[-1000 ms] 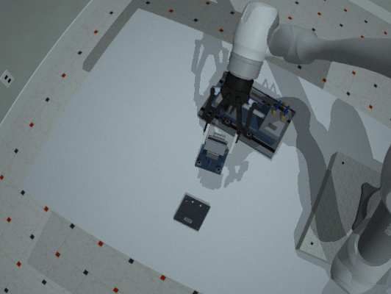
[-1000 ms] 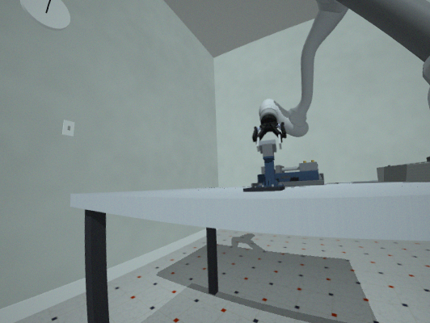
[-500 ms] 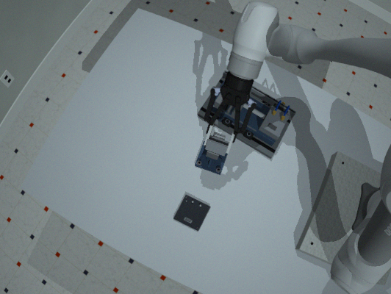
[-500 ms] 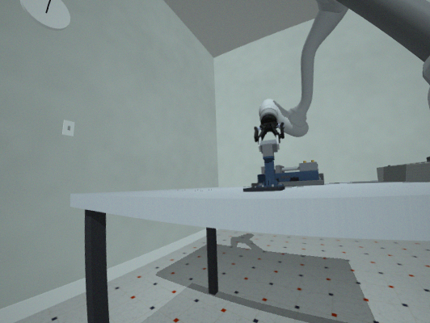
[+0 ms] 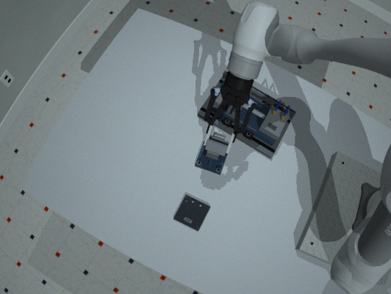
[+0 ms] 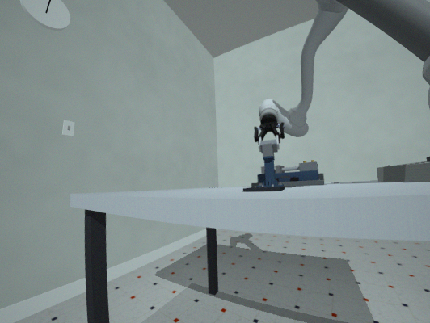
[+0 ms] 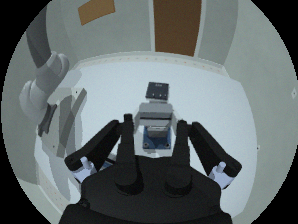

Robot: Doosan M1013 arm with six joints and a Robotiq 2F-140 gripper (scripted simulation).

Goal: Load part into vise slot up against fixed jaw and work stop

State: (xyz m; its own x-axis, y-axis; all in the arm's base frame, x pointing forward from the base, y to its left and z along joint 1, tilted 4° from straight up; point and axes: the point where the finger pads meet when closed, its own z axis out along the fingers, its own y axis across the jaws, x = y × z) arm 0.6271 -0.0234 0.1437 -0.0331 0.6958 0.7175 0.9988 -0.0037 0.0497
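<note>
My hand is 10 mm to the right of the part and 10 mm above it. Also, from my hand: vise: 60 mm behind, 170 mm to the right, 130 mm below; air cylinder: 160 mm behind, 150 mm to the right, 90 mm below.
</note>
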